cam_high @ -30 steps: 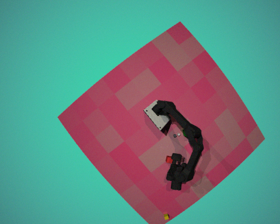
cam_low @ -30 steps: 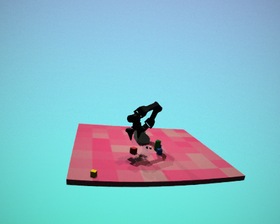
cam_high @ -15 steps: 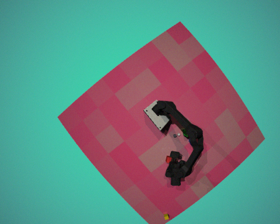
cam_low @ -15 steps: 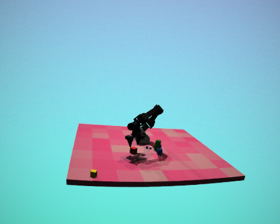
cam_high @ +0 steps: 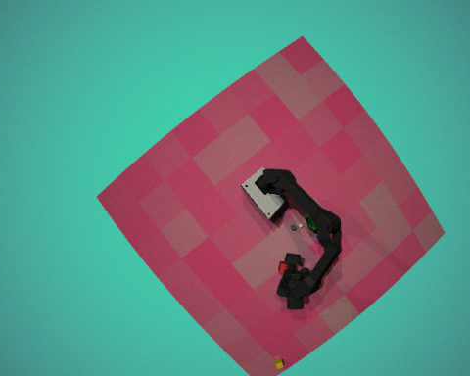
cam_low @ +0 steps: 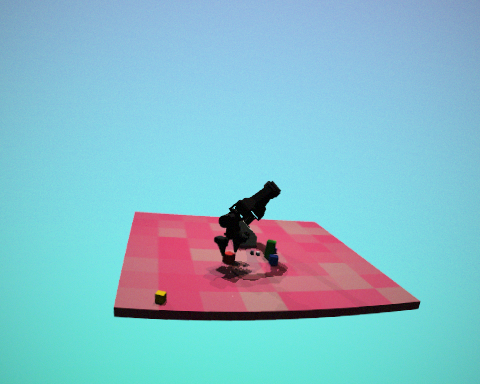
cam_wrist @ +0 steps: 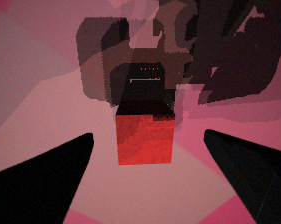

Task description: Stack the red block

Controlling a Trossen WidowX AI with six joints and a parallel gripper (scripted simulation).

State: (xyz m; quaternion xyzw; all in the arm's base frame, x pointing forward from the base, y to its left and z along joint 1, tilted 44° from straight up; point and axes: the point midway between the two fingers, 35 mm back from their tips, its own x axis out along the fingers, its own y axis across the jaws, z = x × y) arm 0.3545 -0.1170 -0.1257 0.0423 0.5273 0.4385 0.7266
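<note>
My gripper tip is now 2 cm above the red block. The rest, counted from my gripper tip: yellow block: 39 cm ahead, 36 cm to the right, 2 cm below; blue block: 22 cm to the left, 2 cm below, 2 cm ahead.
</note>
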